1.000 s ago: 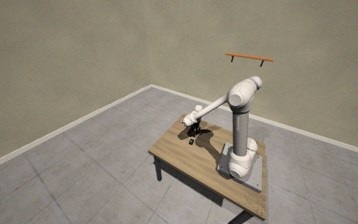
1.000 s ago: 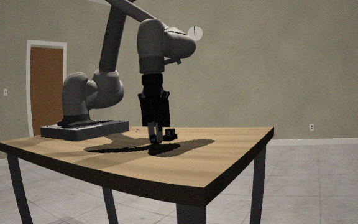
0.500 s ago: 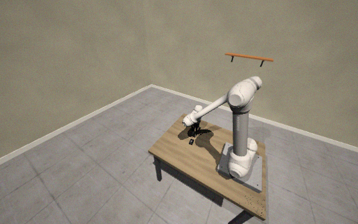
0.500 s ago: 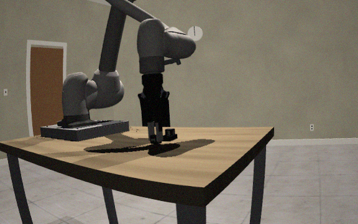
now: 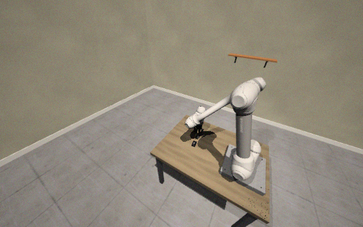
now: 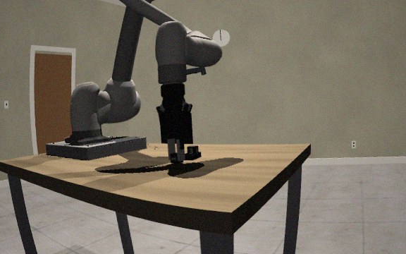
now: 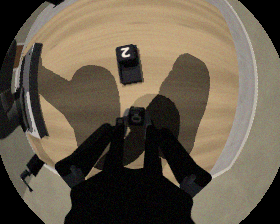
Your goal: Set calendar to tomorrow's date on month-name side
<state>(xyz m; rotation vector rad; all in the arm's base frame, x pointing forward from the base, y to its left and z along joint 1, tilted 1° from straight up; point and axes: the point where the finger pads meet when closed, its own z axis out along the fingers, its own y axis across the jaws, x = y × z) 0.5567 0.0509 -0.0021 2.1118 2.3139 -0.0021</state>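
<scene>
Now: the dark cube 3 cm below my hand. From my hand the other things lie so: dark calendar tray (10 cm to the left, 4 cm below, 4 cm behind).
</scene>
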